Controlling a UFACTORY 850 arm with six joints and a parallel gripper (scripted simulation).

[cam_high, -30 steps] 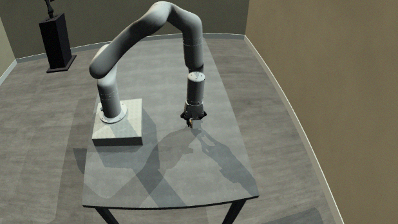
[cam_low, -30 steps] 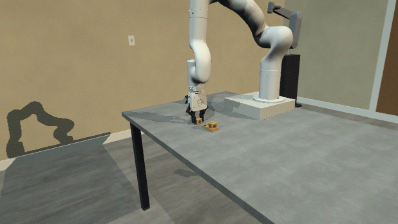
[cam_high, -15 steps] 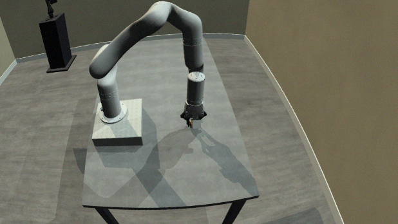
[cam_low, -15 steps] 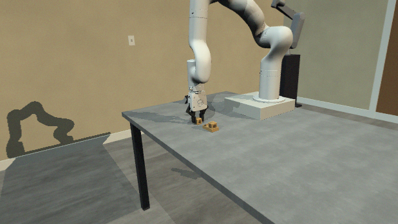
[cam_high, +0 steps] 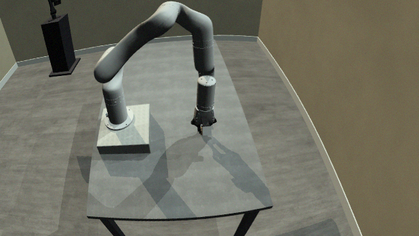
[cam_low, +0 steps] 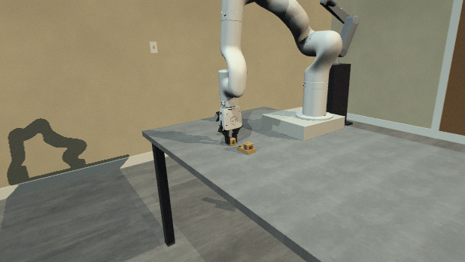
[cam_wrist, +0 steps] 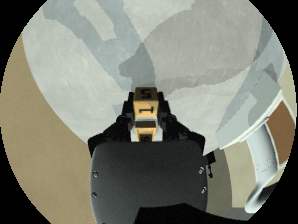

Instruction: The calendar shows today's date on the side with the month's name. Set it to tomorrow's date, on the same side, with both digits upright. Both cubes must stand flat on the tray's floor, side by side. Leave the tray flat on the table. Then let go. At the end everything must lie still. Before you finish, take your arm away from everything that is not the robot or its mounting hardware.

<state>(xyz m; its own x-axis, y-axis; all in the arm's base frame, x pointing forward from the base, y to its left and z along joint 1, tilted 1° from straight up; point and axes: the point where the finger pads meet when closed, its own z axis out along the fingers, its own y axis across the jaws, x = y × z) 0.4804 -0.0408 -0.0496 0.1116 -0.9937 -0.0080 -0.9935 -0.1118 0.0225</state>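
Right now the small wooden calendar tray is 10 mm behind my hand, 110 mm to the left of it and 20 mm below it.
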